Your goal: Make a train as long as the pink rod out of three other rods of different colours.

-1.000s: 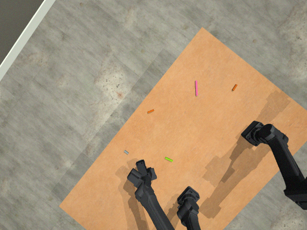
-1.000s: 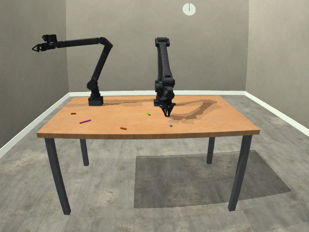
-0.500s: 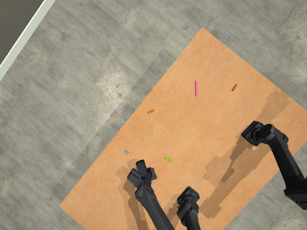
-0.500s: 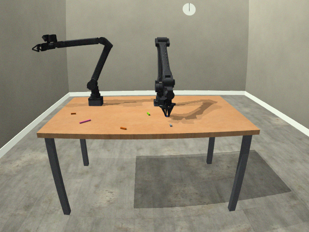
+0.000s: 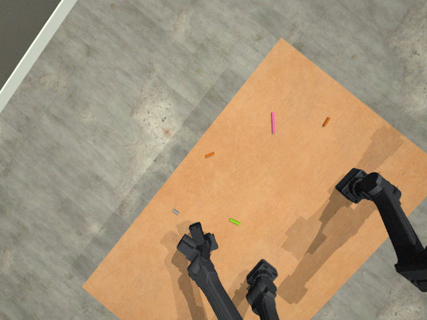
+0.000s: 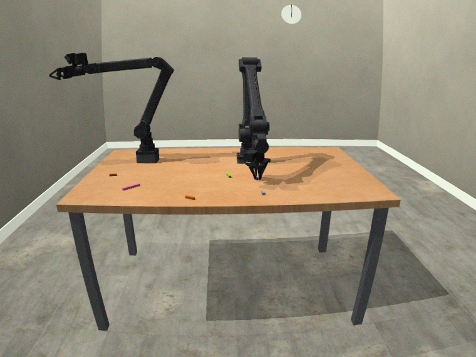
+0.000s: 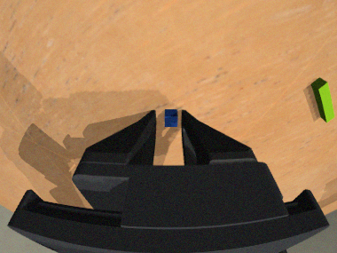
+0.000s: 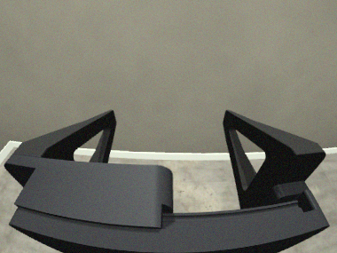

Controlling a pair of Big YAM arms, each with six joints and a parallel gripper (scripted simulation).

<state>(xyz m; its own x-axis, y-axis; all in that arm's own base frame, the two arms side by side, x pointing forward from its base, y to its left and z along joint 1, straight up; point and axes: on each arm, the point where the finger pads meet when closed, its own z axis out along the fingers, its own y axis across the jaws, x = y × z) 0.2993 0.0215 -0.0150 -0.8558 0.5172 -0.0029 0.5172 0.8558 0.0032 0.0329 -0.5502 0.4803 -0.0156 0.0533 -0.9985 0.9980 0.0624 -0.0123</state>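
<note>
The blue rod is right at my left hand. Round my left hand: pink rod (13 cm ahead, 57 cm to the right); then lime rod (5 cm behind, 14 cm to the right); then grey rod (18 cm ahead, 1 cm to the left).
</note>
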